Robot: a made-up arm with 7 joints.
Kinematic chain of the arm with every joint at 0, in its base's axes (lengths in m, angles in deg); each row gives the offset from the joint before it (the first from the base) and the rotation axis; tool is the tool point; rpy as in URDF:
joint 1: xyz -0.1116 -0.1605 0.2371 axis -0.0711 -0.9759 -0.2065
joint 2: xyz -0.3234 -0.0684 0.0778 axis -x
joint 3: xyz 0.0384 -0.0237 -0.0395 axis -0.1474 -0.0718 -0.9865
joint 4: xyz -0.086 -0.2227 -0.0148 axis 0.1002 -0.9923 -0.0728
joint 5: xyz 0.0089 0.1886 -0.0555 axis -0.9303 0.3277 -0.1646
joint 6: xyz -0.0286 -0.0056 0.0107 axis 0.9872 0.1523 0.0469
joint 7: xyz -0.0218 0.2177 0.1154 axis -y
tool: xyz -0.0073 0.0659 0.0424 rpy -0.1 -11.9 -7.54
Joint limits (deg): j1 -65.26..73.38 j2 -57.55..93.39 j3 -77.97..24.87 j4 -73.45..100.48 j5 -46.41..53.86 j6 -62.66..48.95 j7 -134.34..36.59
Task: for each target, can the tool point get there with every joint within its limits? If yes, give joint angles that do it. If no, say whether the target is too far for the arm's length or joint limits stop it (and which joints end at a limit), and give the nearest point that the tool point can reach.
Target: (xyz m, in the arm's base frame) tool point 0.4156 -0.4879 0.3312
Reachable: no: joint limits stop it (at a limit: joint 1, joint 3, joint 5, joint 6) | nearest point 0.2090 -0.4484 0.4620 | short by 0.248 m
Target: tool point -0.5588 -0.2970 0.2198
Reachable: yes | joints 28.99 -38.54 -66.37 -23.16 -15.27 22.05 -96.76
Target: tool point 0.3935 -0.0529 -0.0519
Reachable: no: joint limits stop it (at a limit: joint 1, joint 2, joint 3, joint 5, joint 6, joint 7) | nearest point 0.1366 -0.1003 -0.1928 | short by 0.297 m
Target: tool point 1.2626 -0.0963 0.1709
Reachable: no: too far | nearest point 0.2499 -0.2618 0.5401 | short by 1.091 m
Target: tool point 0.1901 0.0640 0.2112
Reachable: no: joint limits stop it (at a limit: joint 1, joint 3, joint 5) | nearest point 0.0130 -0.0078 0.0856 | short by 0.229 m
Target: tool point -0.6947 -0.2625 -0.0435
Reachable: yes | joints 14.24 -1.94 -44.26 -46.84 17.72 -41.59 -113.39
